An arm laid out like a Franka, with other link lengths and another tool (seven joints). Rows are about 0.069 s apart.
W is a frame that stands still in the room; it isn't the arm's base.
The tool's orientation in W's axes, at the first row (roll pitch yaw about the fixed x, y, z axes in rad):
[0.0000, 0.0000, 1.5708]
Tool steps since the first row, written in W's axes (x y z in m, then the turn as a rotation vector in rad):
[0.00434, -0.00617, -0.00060, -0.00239, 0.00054, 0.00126]
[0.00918, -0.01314, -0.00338, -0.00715, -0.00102, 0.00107]
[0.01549, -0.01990, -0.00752, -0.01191, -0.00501, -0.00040]
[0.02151, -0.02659, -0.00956, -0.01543, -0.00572, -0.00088]
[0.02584, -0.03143, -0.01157, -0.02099, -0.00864, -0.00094]
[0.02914, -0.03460, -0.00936, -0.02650, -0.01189, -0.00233]
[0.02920, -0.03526, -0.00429, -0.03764, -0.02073, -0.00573]
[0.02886, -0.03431, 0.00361, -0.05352, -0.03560, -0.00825]
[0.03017, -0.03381, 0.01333, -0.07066, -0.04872, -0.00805]
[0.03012, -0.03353, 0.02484, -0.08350, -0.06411, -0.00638]
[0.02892, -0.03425, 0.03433, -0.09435, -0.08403, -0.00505]
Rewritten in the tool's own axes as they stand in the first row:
[-0.00617, -0.00434, -0.00060, 0.00054, 0.00239, 0.00126]
[-0.01314, -0.00918, -0.00338, -0.00102, 0.00715, 0.00107]
[-0.01990, -0.01549, -0.00752, -0.00501, 0.01191, -0.00040]
[-0.02659, -0.02151, -0.00956, -0.00572, 0.01543, -0.00088]
[-0.03143, -0.02584, -0.01157, -0.00864, 0.02099, -0.00094]
[-0.03460, -0.02914, -0.00936, -0.01189, 0.02650, -0.00233]
[-0.03526, -0.02920, -0.00429, -0.02073, 0.03764, -0.00573]
[-0.03431, -0.02886, 0.00361, -0.03560, 0.05352, -0.00825]
[-0.03381, -0.03017, 0.01333, -0.04872, 0.07066, -0.00805]
[-0.03353, -0.03012, 0.02484, -0.06411, 0.08350, -0.00638]
[-0.03425, -0.02892, 0.03433, -0.08403, 0.09435, -0.00505]

